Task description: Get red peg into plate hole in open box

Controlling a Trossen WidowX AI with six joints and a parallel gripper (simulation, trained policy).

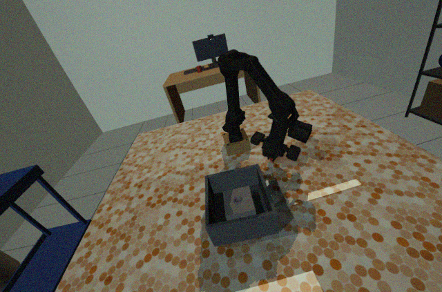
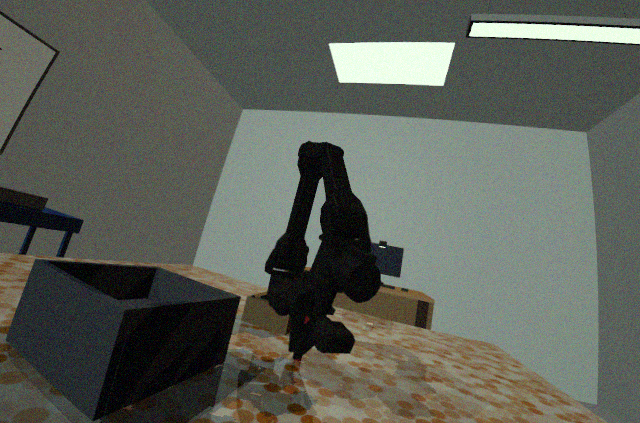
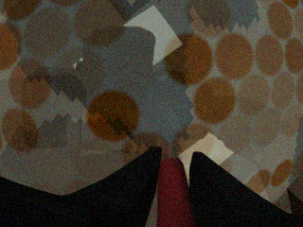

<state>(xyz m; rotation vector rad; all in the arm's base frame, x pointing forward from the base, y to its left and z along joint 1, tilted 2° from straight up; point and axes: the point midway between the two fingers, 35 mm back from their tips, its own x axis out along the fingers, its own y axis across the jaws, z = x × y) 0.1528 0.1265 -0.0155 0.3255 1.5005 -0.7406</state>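
My gripper tip is now 3 cm below the red peg and 1 cm to the right of it. Also, from my gripper tip: grey plate (19 cm ahead, 16 cm to the right, 4 cm above); then dark box (19 cm ahead, 16 cm to the right, 2 cm above).
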